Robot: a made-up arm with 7 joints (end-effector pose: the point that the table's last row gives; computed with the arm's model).
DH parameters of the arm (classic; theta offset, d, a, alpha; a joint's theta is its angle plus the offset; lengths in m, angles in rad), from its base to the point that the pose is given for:
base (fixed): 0 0.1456 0 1.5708
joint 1: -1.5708 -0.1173 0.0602 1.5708
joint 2: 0 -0.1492 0.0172 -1.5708
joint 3: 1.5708 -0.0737 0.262 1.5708
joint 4: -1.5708 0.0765 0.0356 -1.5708
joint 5: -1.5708 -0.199 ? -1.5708
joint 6: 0 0.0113 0.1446 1.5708
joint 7: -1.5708 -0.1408 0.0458 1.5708
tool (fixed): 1.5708 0.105 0 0
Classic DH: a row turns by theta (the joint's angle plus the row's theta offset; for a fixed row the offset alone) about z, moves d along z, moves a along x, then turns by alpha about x.
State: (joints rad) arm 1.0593 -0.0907 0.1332 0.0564 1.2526 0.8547 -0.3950
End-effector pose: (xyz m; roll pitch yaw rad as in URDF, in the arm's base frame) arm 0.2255 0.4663 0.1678 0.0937 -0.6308 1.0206
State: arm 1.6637 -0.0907 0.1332 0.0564 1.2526 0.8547 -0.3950
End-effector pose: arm 0.1729 0.4663 0.2920 -0.6867 -0.8114 1.5530
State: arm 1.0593 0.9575 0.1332 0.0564 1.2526 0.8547 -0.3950
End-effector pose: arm 0.4343 0.1827 0.0506 -0.3464 -0.3229 0.2939
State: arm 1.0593 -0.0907 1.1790 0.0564 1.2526 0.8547 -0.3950
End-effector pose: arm 0.2435 0.4615 0.3072 -1.3396 -0.8060 2.0141
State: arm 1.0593 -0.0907 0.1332 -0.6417 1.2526 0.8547 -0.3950
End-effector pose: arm 0.2091 0.2144 0.0650 -0.2077 -0.0463 1.3917
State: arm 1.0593 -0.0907 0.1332 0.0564 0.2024 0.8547 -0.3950
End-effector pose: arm 0.3753 0.3243 0.0968 -0.2141 -0.3580 0.1850
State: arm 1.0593 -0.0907 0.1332 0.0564 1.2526 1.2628 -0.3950
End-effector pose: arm 0.2328 0.4258 0.2092 0.0083 -0.2613 1.2147
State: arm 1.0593 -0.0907 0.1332 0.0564 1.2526 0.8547 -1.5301
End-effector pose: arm 0.1231 0.5344 0.1616 -1.0414 -0.6308 1.0206
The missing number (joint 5, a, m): 0.304
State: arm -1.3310 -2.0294 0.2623 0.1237 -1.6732 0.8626 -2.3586
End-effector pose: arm -0.1056 0.3921 0.1253 1.0070 0.7730 2.8992
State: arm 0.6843 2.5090 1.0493 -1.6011 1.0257 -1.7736 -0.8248
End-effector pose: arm 0.0829 0.0030 0.4922 -1.6415 0.5791 1.0447
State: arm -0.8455 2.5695 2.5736 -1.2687 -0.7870 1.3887 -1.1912
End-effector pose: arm -0.0775 0.4623 -0.0882 -2.9591 0.3638 2.5056
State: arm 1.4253 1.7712 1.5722 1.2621 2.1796 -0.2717 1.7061
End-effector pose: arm 0.6733 0.6659 0.0346 0.7706 -0.2934 2.8475
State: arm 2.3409 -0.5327 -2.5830 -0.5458 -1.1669 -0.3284 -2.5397
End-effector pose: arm 0.2770 -0.3396 0.0348 2.5411 0.3482 1.1897
